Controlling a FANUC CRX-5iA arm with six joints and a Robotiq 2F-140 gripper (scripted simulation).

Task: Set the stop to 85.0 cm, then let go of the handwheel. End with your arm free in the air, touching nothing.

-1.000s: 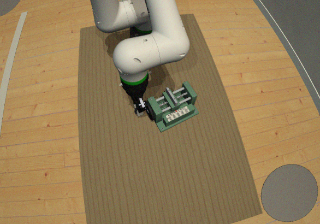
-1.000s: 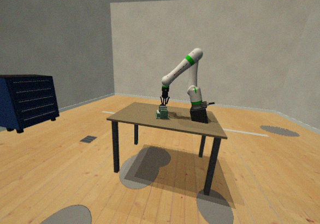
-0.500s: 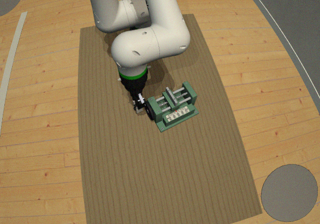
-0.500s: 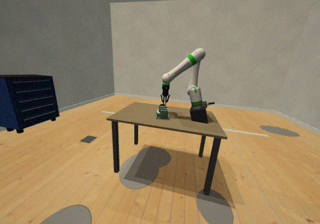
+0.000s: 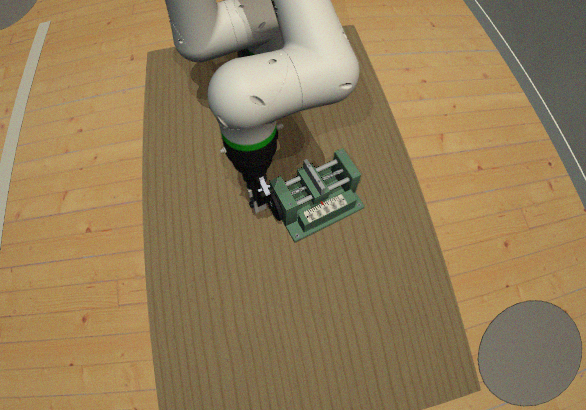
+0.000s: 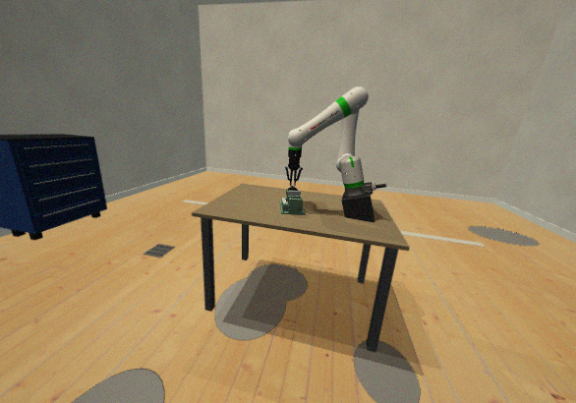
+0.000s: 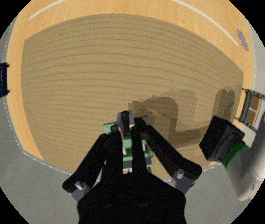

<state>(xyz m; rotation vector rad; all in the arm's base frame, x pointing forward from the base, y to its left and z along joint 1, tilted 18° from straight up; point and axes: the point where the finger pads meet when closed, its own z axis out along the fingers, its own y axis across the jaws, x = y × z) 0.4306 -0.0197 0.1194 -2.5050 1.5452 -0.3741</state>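
Right now my hand is 50 mm past the stop block, 130 mm to the right of it and 30 mm above it.
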